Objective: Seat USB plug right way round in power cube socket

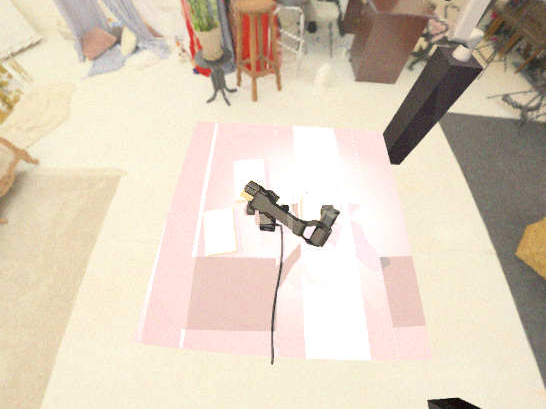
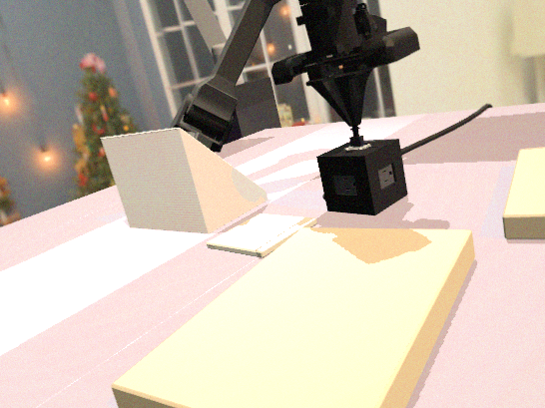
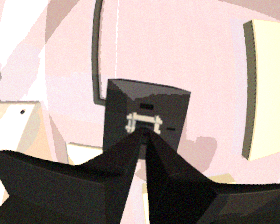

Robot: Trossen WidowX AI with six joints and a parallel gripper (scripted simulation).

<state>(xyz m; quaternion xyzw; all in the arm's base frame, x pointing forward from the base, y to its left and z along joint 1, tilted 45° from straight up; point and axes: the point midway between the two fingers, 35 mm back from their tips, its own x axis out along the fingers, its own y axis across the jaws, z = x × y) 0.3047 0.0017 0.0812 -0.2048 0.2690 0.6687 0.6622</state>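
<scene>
The USB plug lies 20 mm below my gripper tip. The rest, counted from my gripper tip: socket (30 mm below); then thin white pad (130 mm to the right, 100 mm below, 80 mm behind).
</scene>
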